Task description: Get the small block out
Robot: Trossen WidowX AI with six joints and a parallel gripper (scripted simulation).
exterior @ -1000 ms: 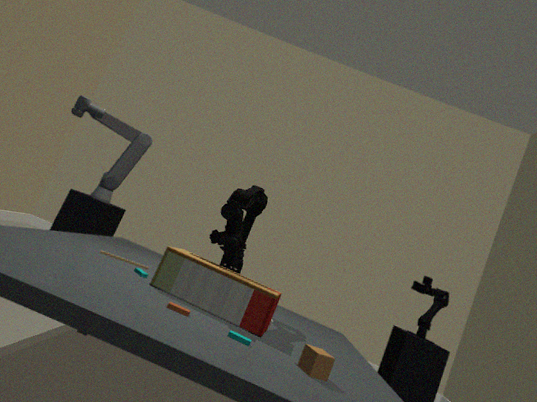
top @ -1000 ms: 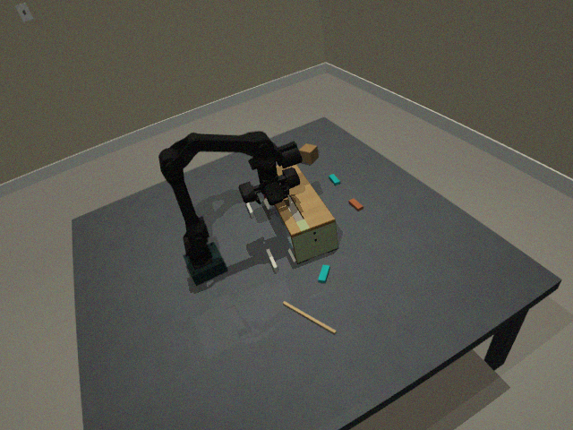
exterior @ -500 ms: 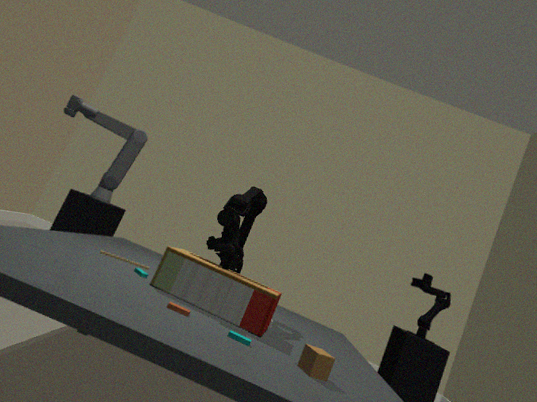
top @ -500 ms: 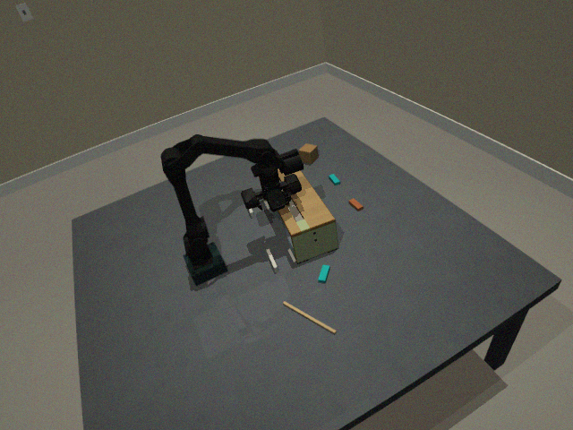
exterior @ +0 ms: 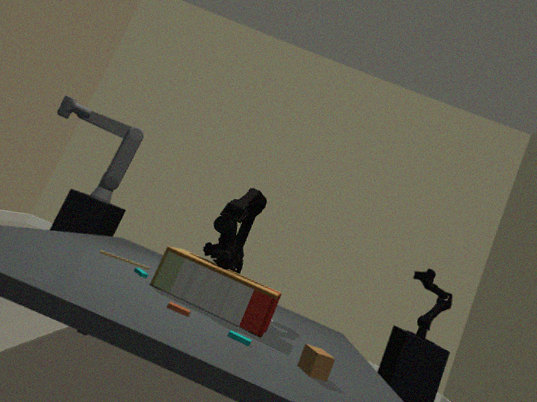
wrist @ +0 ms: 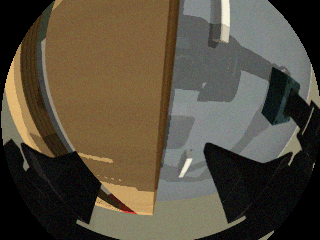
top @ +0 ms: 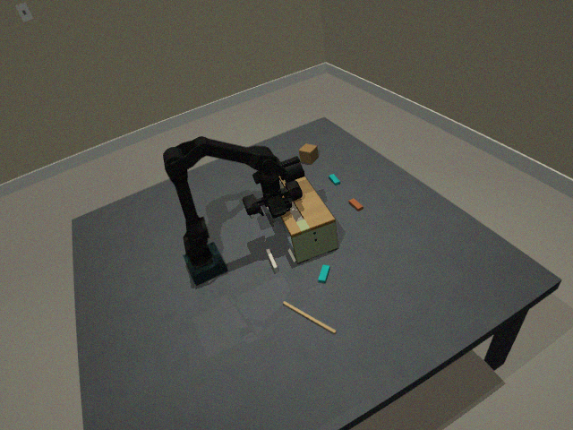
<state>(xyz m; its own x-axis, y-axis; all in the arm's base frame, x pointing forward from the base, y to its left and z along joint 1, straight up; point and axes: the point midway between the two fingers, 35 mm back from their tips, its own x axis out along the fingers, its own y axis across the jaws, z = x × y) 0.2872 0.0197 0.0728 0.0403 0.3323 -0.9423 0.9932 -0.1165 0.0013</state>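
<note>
The tan block lies 5 cm ahead of my gripper tip and 3 cm to the left of it. From my gripper tip the other things lie so: larger tan cube 33 cm to the left, 30 cm ahead, 6 cm below; then box 4 cm ahead, 2 cm below; then wooden stick 38 cm to the right, 8 cm below, 8 cm behind.
</note>
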